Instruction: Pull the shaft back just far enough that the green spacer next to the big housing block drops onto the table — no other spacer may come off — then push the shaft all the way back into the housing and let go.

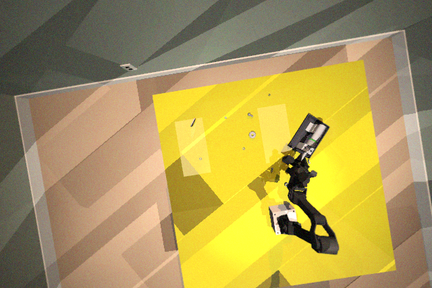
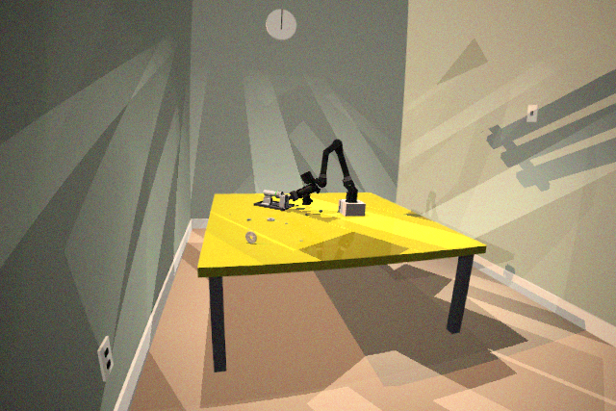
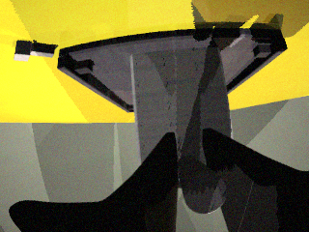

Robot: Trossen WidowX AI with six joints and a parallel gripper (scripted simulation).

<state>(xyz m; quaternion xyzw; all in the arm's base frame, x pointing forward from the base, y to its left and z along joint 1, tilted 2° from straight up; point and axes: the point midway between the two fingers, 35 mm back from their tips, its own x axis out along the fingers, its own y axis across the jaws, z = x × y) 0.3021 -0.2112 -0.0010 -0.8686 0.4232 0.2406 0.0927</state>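
Right now my gripper tip is 4 cm to the left of the grey shaft, 3 cm short of it and 2 cm below it. Also, from my gripper tip: green spacer (7 cm to the right, 6 cm ahead, 2 cm above).
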